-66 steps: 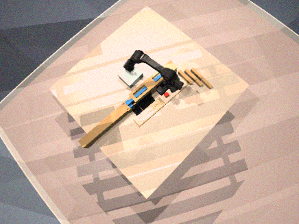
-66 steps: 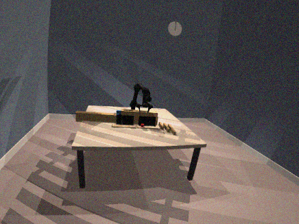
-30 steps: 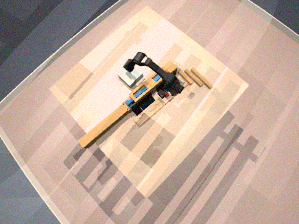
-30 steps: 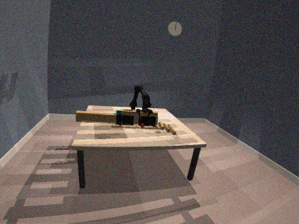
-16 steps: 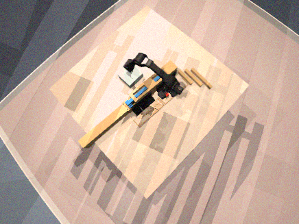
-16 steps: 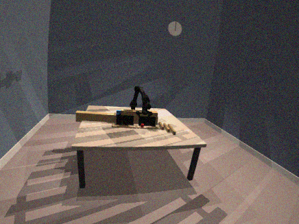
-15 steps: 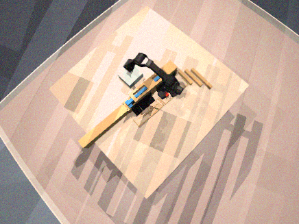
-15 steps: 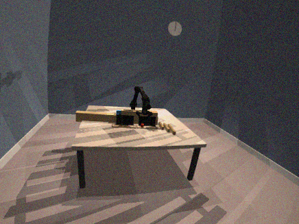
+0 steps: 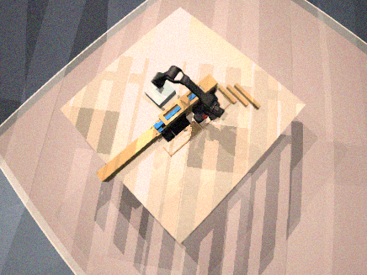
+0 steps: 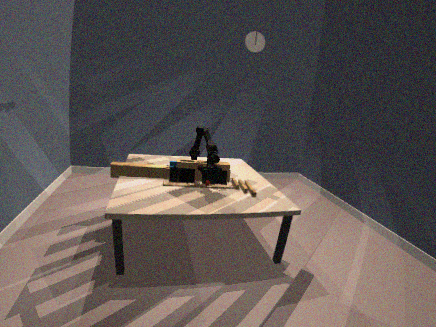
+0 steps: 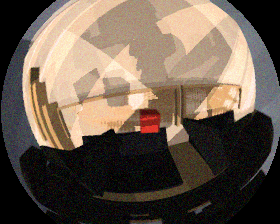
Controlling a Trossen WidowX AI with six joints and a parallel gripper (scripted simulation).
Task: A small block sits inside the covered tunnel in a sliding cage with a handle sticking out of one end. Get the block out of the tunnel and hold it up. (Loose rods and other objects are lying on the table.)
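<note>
Right now my gripper tip is 10 mm past the small red block and 50 mm above it. Round my gripper tip: wooden tunnel (160 mm behind, 250 mm to the right, 10 mm above).
</note>
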